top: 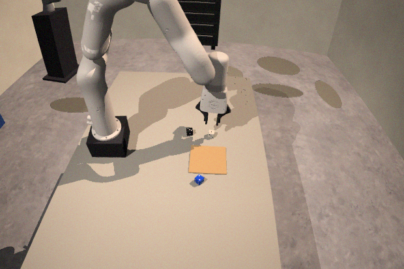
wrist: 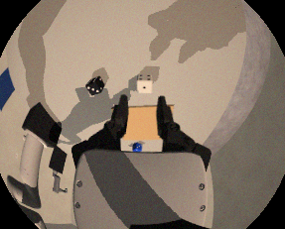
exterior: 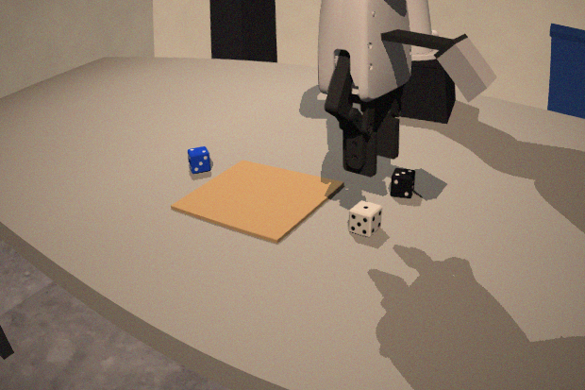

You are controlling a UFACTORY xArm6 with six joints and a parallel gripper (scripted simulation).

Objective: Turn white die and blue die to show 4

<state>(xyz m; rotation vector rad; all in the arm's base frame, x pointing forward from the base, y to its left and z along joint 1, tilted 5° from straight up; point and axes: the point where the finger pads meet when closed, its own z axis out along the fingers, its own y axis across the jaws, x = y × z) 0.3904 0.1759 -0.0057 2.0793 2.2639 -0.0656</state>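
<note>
My gripper is now 8 cm above the white die. Round my hand: blue die 1 cm ahead, 25 cm to the right, 8 cm below; orange mat 2 cm ahead, 14 cm to the right, 9 cm below; black die 9 cm behind, 1 cm to the right, 8 cm below.
</note>
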